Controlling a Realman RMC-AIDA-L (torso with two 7-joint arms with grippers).
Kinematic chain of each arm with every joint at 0, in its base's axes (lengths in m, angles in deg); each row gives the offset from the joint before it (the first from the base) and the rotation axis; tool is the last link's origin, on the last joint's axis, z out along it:
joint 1: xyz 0 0 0.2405 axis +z
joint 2: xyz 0 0 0 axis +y
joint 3: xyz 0 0 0.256 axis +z
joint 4: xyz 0 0 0 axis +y
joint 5: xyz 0 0 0.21 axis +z
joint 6: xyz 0 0 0 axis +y
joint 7: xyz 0 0 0.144 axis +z
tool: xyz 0 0 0
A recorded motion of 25 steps. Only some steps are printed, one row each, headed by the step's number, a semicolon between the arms.
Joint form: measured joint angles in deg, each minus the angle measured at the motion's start. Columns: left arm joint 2, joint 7, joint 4, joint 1, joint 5, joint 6, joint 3; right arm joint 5, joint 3, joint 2, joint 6, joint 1, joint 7, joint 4.
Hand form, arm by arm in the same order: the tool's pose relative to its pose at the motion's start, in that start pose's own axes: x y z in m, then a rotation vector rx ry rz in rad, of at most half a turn. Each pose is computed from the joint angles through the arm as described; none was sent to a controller.
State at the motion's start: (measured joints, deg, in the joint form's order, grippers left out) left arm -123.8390 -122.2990 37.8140 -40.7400 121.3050 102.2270 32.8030; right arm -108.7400 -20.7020 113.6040 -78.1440 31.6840 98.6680 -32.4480
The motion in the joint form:
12: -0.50 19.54 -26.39 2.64 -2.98 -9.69 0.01; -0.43 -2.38 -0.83 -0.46 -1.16 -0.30 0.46
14: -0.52 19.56 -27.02 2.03 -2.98 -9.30 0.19; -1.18 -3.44 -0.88 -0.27 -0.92 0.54 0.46
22: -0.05 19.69 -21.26 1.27 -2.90 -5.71 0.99; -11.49 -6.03 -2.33 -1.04 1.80 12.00 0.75
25: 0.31 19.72 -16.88 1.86 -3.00 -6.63 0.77; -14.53 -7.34 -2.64 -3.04 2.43 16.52 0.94
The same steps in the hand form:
12: -0.0780 -0.0229 0.0467 -0.0870 0.0918 -0.0887; 0.0074 -0.0022 -0.0060 -0.0002 0.0479 -0.0131
14: -0.0774 -0.0203 0.0499 -0.1034 0.0813 -0.0888; 0.0095 -0.0010 -0.0030 -0.0043 0.0755 -0.0105
22: -0.0580 -0.0151 0.0378 -0.1106 0.0544 0.0176; 0.0177 0.0015 0.0071 0.0043 0.2845 0.0891
25: -0.0452 -0.0207 0.0250 -0.0466 0.0732 0.0774; 0.0240 0.0065 0.0084 -0.0097 0.3657 0.1428

